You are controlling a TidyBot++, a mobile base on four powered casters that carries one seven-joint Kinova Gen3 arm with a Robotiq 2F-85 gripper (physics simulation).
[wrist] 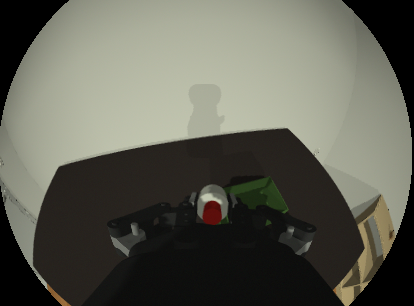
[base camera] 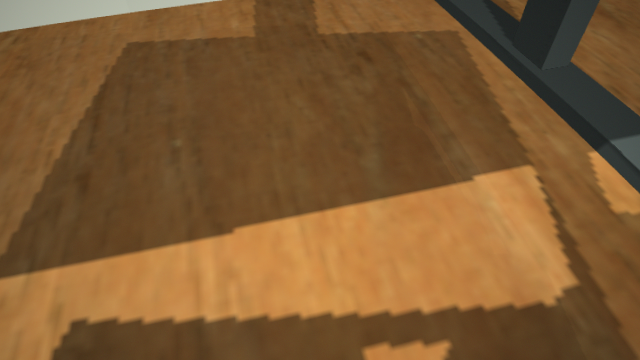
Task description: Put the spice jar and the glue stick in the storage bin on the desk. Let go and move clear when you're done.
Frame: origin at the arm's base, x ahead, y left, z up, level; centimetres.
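Seen in the pictures: gripper, fingertip midpoint: (wrist: 212,200).
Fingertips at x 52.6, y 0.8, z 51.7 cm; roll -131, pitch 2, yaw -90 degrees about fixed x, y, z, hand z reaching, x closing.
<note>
Offsets run from my fingertips to a thing's top centre. Level surfaces: height alone.
My gripper (wrist: 212,200) is shut on the glue stick {dz +2.9, dx -0.8, dy +0.0 cm} (wrist: 212,193), a whitish cylinder with a narrower red end, in the lower middle of the wrist view. The green storage bin {dz -11.8, dx +5.8, dy -8.4 cm} (wrist: 257,194) sits on the dark desk {dz -19.3 cm} (wrist: 120,185), just right of the fingers in that view. The held glue stick and right finger overlap the bin's left part in the picture; the height between them cannot be told. The bin's inside is mostly hidden, and what it holds cannot be told. The spice jar cannot be made out in either view.
The desk's far edge lies before a pale wall (wrist: 150,65). A light wooden shelf unit (wrist: 358,254) stands beyond the desk's right edge. In the base camera, a dark metal desk leg and foot (base camera: 582,92) stand at the upper right on the wooden floor {dz -91.3 cm} (base camera: 350,250).
</note>
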